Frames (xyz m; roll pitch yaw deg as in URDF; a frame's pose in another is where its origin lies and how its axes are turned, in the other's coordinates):
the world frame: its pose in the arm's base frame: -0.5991 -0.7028 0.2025 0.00 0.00 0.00
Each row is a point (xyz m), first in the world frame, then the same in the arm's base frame.
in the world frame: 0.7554 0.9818 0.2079
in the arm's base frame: 0.1563 0.2790 0.4104
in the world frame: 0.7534 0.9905 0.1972
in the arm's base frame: 0.1543 0.2877 0.3997
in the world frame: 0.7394 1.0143 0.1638
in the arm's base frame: 0.1403 0.3115 0.3663
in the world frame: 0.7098 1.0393 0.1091
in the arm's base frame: 0.1107 0.3365 0.3116
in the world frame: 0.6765 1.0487 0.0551
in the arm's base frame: 0.0774 0.3459 0.2576
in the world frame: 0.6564 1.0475 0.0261
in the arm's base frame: 0.0573 0.3447 0.2286
